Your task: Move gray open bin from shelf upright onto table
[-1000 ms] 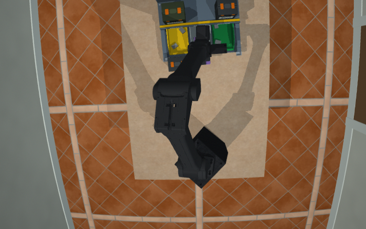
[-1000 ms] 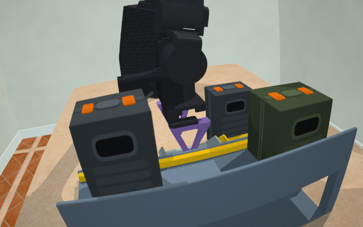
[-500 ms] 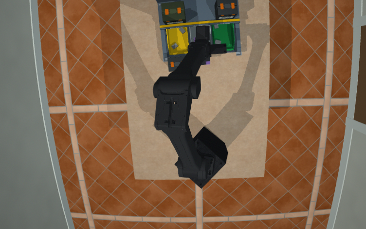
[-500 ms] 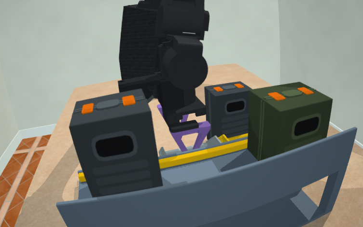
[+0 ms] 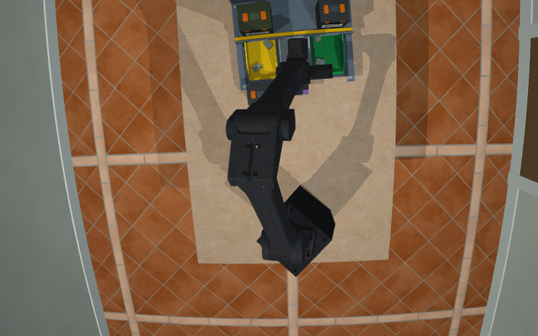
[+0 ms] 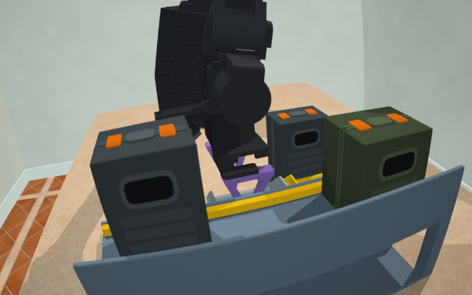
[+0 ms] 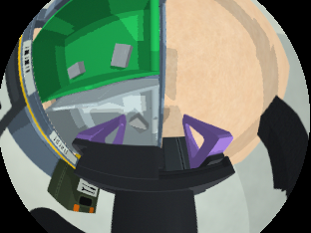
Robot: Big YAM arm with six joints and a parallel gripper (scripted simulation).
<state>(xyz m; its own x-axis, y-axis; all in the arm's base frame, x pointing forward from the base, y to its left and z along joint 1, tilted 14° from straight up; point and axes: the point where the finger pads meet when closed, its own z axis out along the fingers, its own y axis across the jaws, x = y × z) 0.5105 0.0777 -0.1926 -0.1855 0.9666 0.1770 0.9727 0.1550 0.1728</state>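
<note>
Right now my hand is 80 mm short of the gray open bin and 10 mm to the right of it. Also, from my hand: green bin (100 mm to the right, 100 mm ahead); yellow bin (130 mm to the left, 60 mm ahead); yellow rail (130 mm ahead, 70 mm above, 20 mm to the left).
</note>
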